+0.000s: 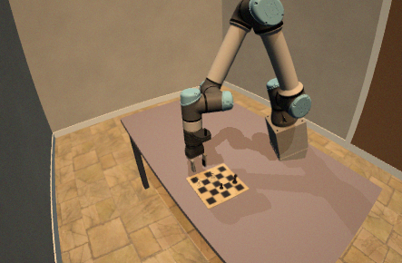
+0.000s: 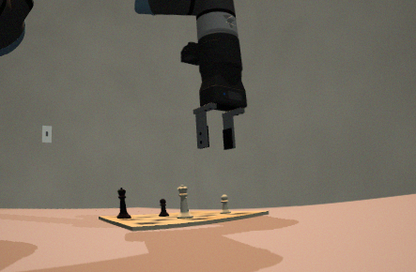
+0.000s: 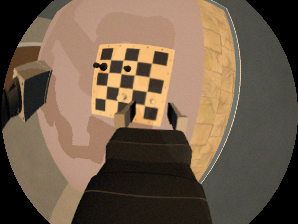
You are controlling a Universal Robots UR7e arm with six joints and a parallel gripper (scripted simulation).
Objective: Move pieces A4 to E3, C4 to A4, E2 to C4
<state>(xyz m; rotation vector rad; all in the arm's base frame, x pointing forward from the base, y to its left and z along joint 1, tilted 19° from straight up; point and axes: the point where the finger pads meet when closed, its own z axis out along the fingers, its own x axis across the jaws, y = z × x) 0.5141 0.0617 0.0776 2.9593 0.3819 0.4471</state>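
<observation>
My gripper is now 12 cm above the white pawn and 1 cm to the left of it. Also, from my hand: chessboard: 13 cm below, 8 cm behind, 2 cm to the left; then black pawn: 12 cm below, 8 cm behind, 6 cm to the left; then tall white piece: 10 cm below, 7 cm behind, 1 cm to the right.
</observation>
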